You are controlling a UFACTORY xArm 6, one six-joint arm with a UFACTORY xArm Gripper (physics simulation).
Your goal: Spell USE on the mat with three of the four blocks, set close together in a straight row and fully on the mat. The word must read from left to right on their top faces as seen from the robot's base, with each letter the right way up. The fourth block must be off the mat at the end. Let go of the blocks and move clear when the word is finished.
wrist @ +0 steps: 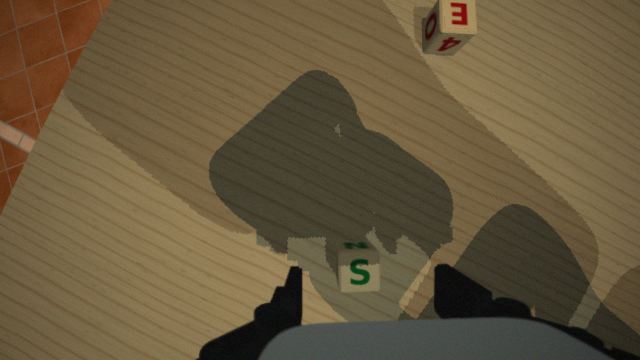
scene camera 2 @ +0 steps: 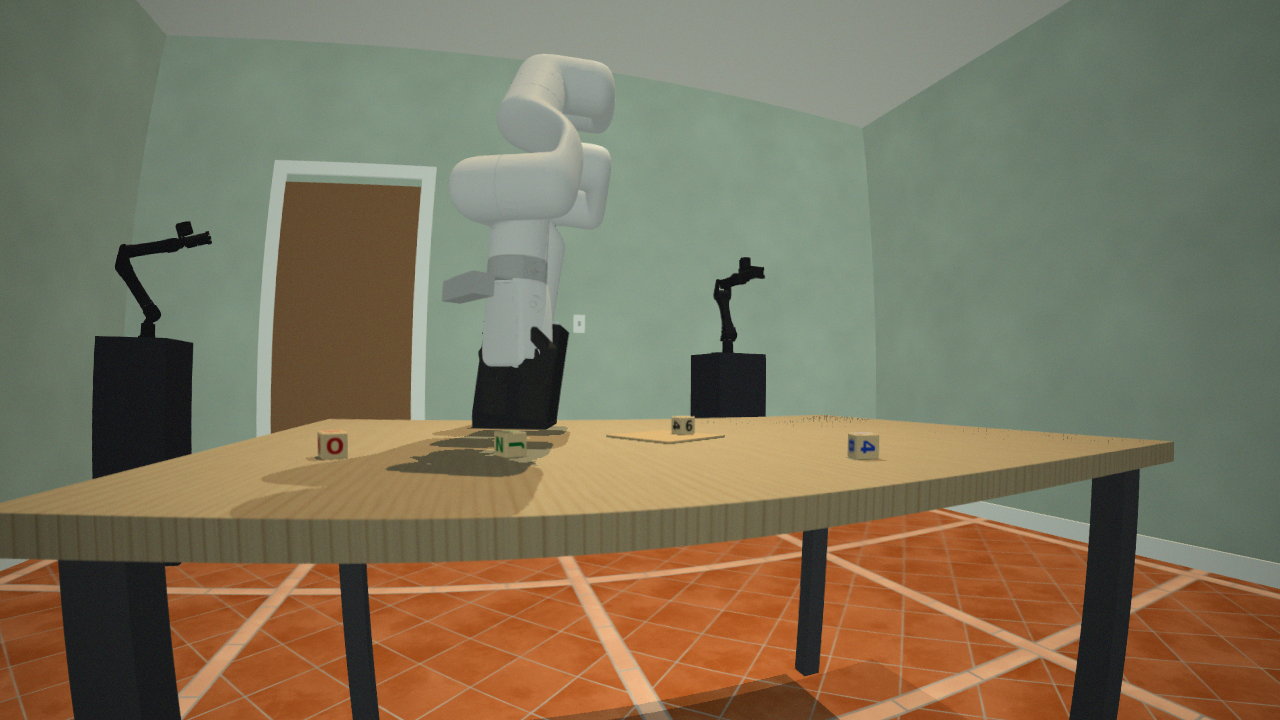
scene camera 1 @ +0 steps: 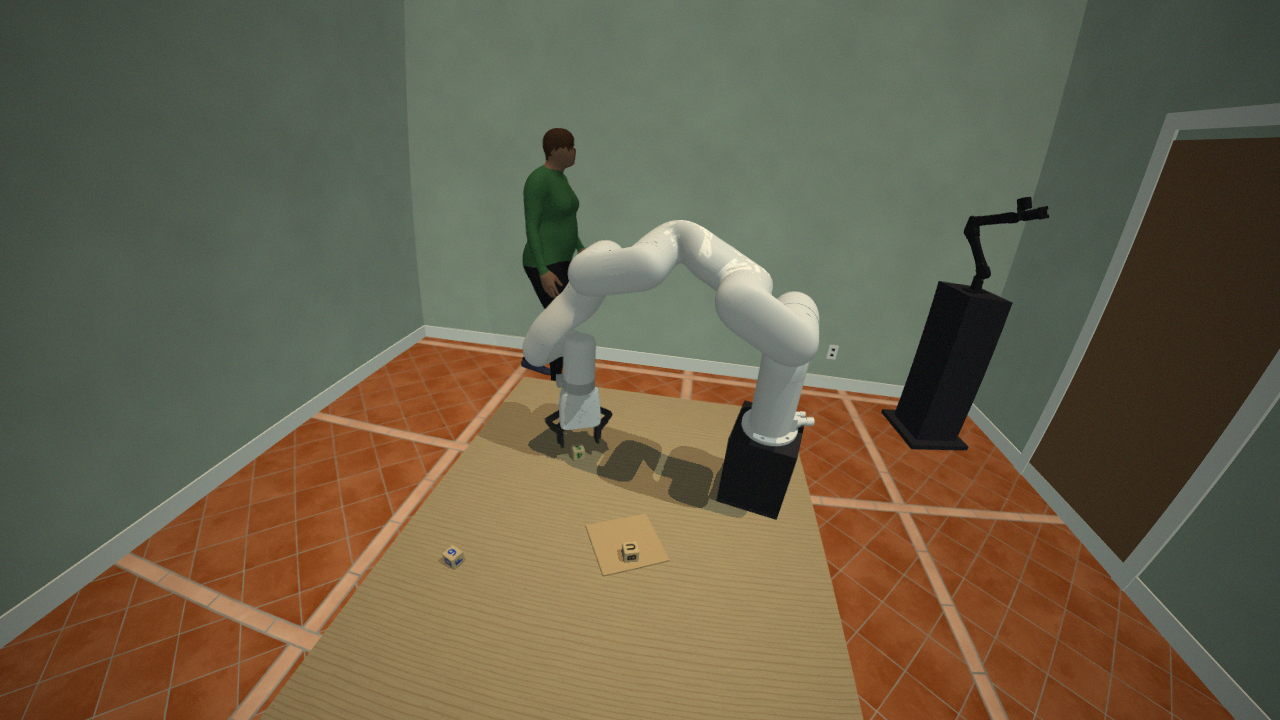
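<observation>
My gripper point(scene camera 1: 580, 439) point(wrist: 368, 288) is open and empty, above the S block point(scene camera 1: 578, 453) point(scene camera 2: 510, 445) point(wrist: 359, 274). In the wrist view the green S lies between the fingertips, nearer the left one, its sides nearly parallel to the fingers. The E block point(scene camera 2: 332, 445) point(wrist: 458, 18), red E on top, lies on the table at the upper right of the wrist view; the gripper hides it in scene camera 1. The U block point(scene camera 1: 630, 550) point(scene camera 2: 682, 425) sits on the mat point(scene camera 1: 607, 533) point(scene camera 2: 637, 437), U on top. The fourth block point(scene camera 1: 452, 557) point(scene camera 2: 862, 445), blue 9 on top, lies off the mat.
The wooden table point(scene camera 1: 537, 644) point(scene camera 2: 626, 492) bears the blocks and the mat. The black robot base point(scene camera 1: 759, 474) stands at the table's right side in scene camera 1. A person in green point(scene camera 1: 552, 214) stands behind the arm. A black pedestal point(scene camera 1: 953, 367) carries another small arm.
</observation>
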